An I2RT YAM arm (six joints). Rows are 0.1 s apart.
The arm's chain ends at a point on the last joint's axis. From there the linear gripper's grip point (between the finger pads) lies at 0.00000 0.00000 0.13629 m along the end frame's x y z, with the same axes.
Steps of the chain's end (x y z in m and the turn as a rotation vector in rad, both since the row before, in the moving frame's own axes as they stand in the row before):
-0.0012 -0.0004 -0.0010 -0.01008 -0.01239 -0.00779
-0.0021 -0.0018 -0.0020 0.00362 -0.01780 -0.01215
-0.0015 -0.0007 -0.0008 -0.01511 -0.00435 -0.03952
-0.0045 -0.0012 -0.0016 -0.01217 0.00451 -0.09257
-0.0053 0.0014 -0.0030 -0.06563 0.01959 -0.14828
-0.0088 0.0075 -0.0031 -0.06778 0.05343 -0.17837
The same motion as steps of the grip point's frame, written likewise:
-0.0029 0.0010 -0.0010 -0.01008 -0.01239 -0.00779
-0.0045 -0.0023 -0.0020 0.00362 -0.01780 -0.01215
-0.0021 0.0014 -0.0008 -0.01511 -0.00435 -0.03952
-0.0038 0.0004 -0.0016 -0.01217 0.00451 -0.09257
-0.0020 0.0101 -0.0033 -0.06563 0.01959 -0.14828
-0.0007 0.0160 -0.0036 -0.06778 0.05343 -0.17837

